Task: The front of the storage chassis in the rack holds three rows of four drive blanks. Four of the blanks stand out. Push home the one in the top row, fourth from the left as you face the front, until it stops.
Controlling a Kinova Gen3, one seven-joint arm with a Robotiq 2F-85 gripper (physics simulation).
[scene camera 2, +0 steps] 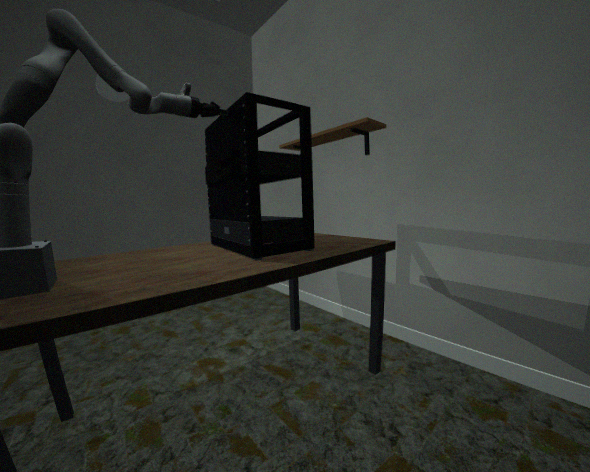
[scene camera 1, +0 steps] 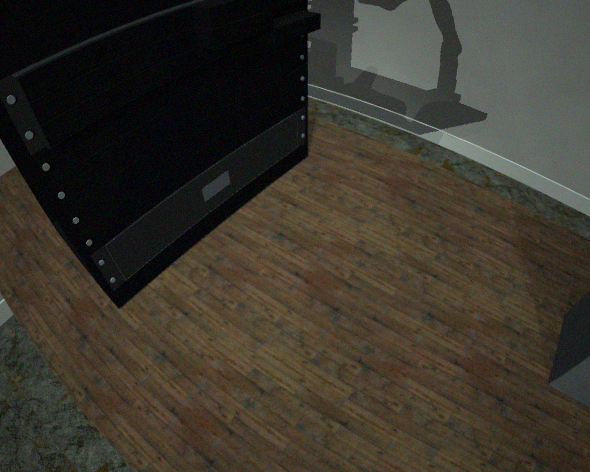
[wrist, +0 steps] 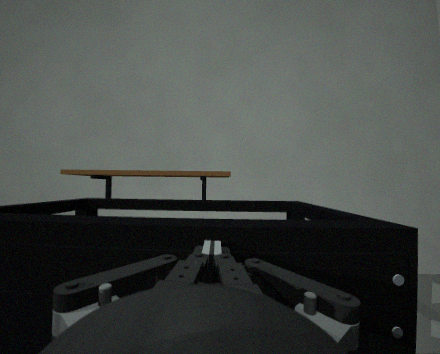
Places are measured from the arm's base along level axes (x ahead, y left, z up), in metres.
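Pixels of known places: gripper, fingertip midpoint: (scene camera 2: 227, 113) (wrist: 212, 252); arm's base at its link origin: (scene camera 2: 12, 245).
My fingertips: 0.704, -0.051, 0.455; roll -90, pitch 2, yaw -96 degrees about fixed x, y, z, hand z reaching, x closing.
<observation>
For each thing: its top centre in the pictures, then the offset to it from my fingertips, as dx, dy, dz. "*": a spot on its surface instead. Level surfaces: height alone.
- dark block at a spot on its surface: (scene camera 1: 297, 24) * -0.063, -0.075, -0.243
- lower unit with a grey label, surface spot: (scene camera 1: 216, 186) (scene camera 2: 226, 230) * +0.012, +0.075, -0.489
- table at its surface level: dz -0.584
The black rack (scene camera 1: 150, 271) (scene camera 2: 254, 175) (wrist: 350, 225) stands on the table. A dark storage chassis (scene camera 2: 280, 167) shows through its open side at mid height. The front is nearly black in every view; the rows of blanks and the top-row fourth blank cannot be made out. My gripper (scene camera 2: 223, 111) (wrist: 212, 252) is shut, its pale fingertips together with nothing between them. It points at the rack near its top front edge, above the chassis's height. In the wrist view the fingertips overlap the dark upper front, left of the right post's screws. Contact cannot be told.
A dark block (scene camera 1: 297, 24) juts out at the rack's right front edge. A lower unit with a grey label (scene camera 1: 216, 186) (scene camera 2: 226, 230) sits at the rack's bottom. A wooden wall shelf (scene camera 2: 345, 131) (wrist: 145, 173) is behind the rack. The table (scene camera 1: 325, 300) (scene camera 2: 125, 285) carries the arm base (scene camera 2: 27, 270).
</observation>
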